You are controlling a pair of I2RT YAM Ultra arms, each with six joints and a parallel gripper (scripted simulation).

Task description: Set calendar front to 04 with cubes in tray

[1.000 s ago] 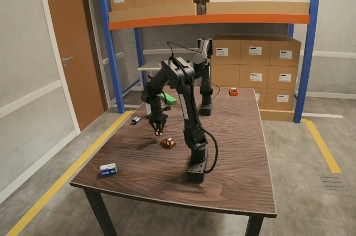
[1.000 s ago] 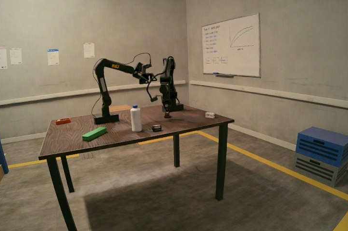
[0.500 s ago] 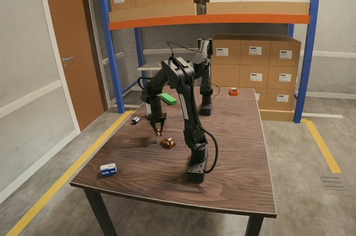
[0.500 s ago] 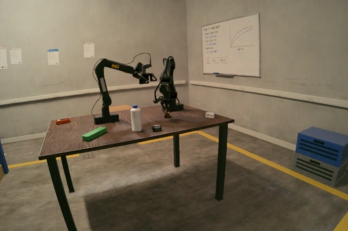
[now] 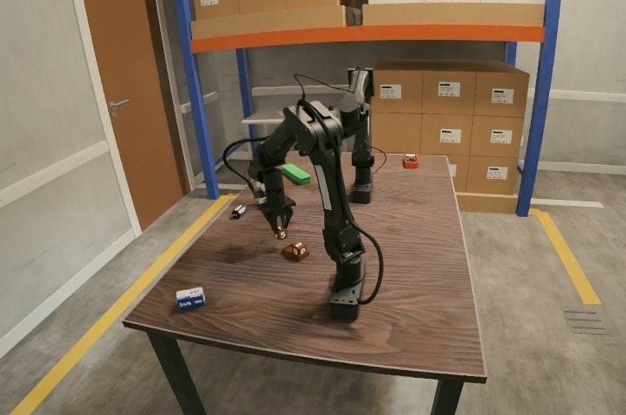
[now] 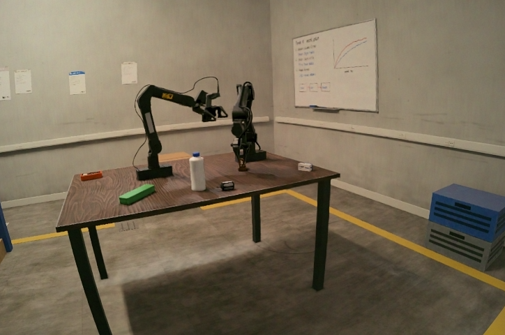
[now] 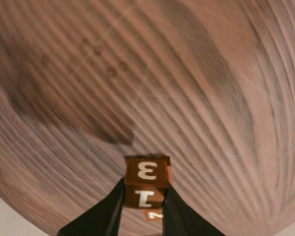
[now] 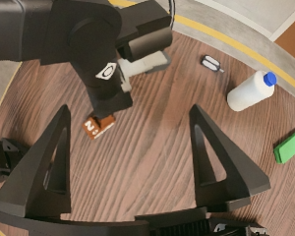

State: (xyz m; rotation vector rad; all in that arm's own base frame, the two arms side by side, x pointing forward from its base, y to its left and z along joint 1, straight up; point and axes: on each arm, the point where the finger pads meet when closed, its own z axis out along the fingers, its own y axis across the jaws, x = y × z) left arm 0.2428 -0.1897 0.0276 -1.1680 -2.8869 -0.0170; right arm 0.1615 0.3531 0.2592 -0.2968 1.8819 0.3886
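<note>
Now: left hand 60 mm above the brown calendar tray, 50 mm past it and 30 mm to the right of it. The rest, counted from my left hand: black item 220 mm to the right, 220 mm ahead, 50 mm below.
</note>
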